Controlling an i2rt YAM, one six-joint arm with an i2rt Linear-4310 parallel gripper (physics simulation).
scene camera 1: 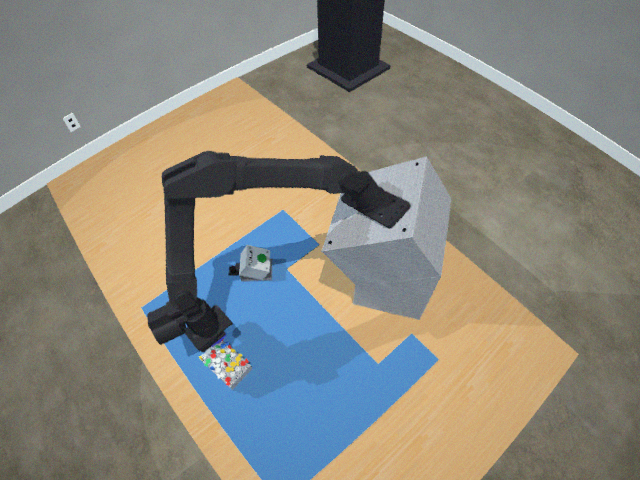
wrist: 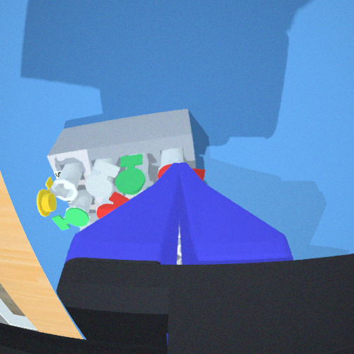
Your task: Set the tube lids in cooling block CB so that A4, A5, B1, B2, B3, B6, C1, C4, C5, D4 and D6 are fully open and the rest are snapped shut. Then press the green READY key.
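Frame: origin at the arm's base, x ahead, y left, z up, level; centimetres.
Where they show: gripper, between the fingertips: (scene camera 1: 218, 340); arm's base, origin of its link: (scene camera 1: 374, 203).
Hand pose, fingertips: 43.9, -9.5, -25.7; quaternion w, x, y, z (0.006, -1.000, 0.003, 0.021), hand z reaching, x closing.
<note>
Each offset is from my fingertips to the top centre of the thing, as dx, dy, dz. "spot": to the spot under its first point. Level surfaces: height alone.
The grey cooling block @[spot: +1.6, +10.5, -2.9] (scene camera 1: 241, 377) (wrist: 125, 135) stands on the blue mat, filled with tubes whose lids are white, red, green, yellow and blue. In the wrist view a yellow lid (wrist: 46, 202) hangs open beside an open-mouthed tube (wrist: 66, 190) at the block's left end. A green lid (wrist: 131, 181) and a white lid (wrist: 100, 185) lie further right, in the row at the block's near side wall. My gripper (scene camera 1: 223, 342) (wrist: 179, 174) is shut and empty, its blue fingertips over a red lid (wrist: 199, 174) at the right corner. The fingers hide much of the block. The READY key (scene camera 1: 262, 257) is green.
The small grey key box @[spot: -19.4, -8.8, +2.4] (scene camera 1: 254, 268) stands on the blue mat @[dz -4.6] (scene camera 1: 310, 413) behind the cooling block. A large grey box (scene camera 1: 382, 273) stands at the right, with the arm's base plate on top. The wooden table @[dz -4.9] (scene camera 1: 465, 392) surrounds the mat.
</note>
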